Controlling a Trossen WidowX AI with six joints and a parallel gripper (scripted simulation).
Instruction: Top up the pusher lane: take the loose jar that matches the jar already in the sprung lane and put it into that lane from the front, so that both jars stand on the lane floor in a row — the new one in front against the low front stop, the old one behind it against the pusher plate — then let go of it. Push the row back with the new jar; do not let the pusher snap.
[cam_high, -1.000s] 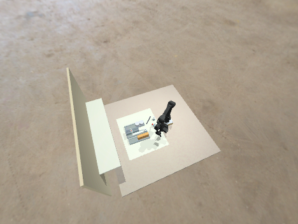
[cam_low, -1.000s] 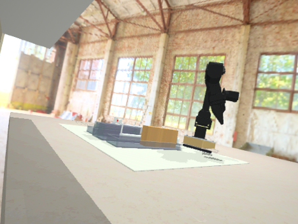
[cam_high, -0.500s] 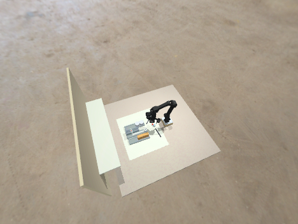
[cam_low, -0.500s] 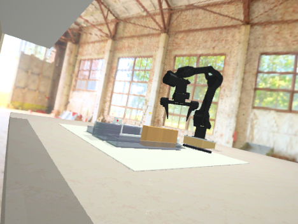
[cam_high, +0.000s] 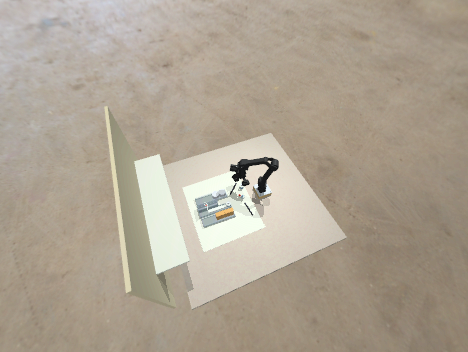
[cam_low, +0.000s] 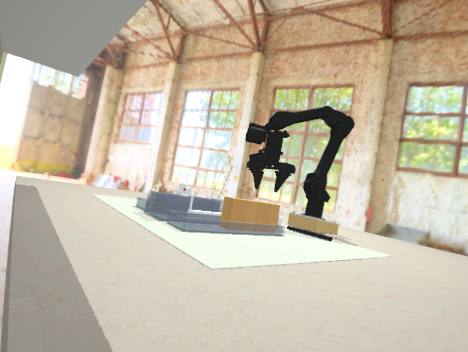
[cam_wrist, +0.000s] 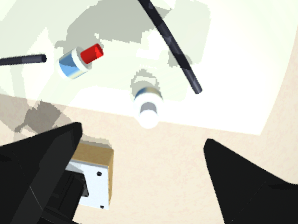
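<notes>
Now: the grey lane rack 330 mm ahead of my gripper tip, 90 mm to the left of it and 90 mm below it. From my gripper tip the other things lie so: shelf: 690 mm ahead, 90 mm to the left, 260 mm above.
</notes>
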